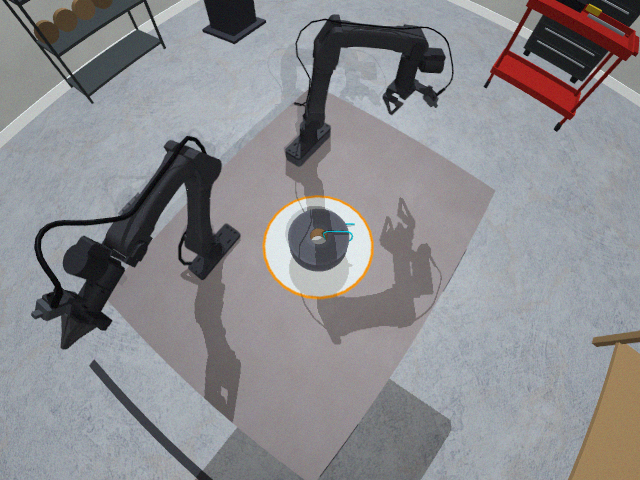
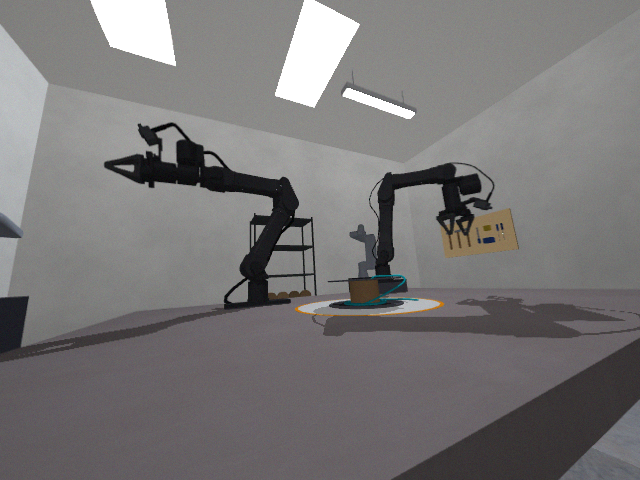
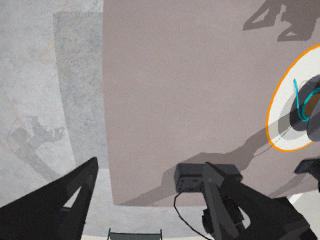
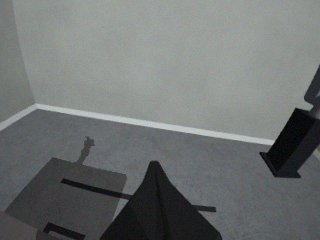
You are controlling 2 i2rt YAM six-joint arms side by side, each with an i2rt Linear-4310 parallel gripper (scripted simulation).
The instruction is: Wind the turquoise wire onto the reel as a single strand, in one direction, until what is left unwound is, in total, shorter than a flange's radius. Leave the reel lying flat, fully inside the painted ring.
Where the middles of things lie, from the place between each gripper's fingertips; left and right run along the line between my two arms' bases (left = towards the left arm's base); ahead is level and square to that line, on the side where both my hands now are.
Labels:
I see the reel (image 1: 311, 223) 610 mm to the left of my right hand (image 1: 63, 348), 350 mm below it and 210 mm ahead of it.
The reel lies 490 mm to the right of my left hand (image 1: 397, 106), 190 mm below it and 30 mm ahead of it.

